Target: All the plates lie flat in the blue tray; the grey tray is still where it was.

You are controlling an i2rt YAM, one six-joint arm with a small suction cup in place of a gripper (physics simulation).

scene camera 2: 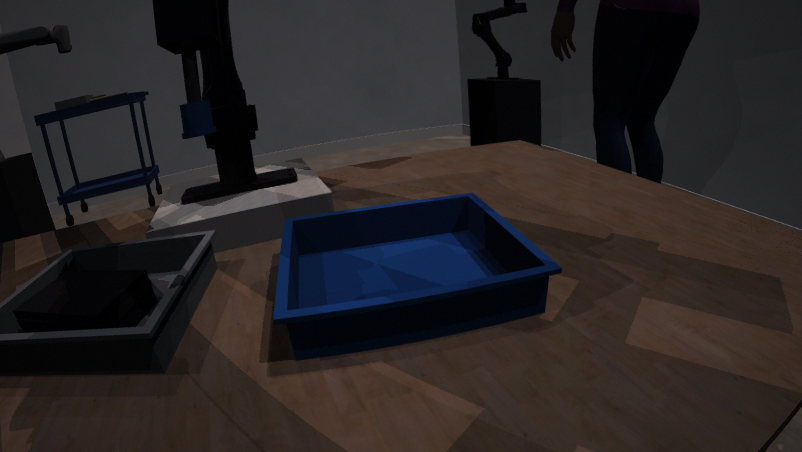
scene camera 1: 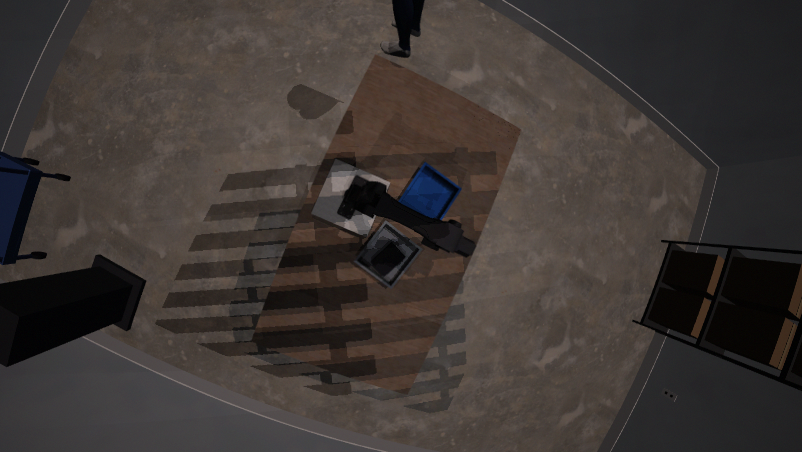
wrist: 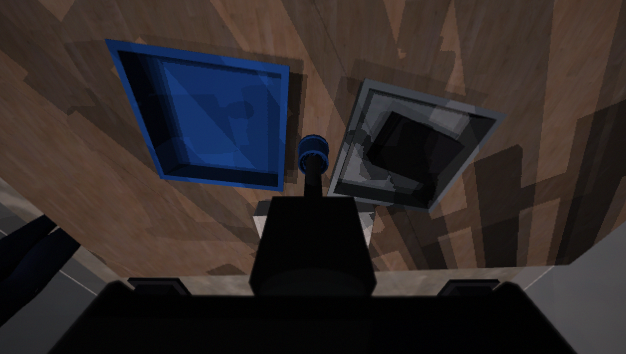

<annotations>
my suction cup: holds nothing
a blue tray: on the table
</annotations>
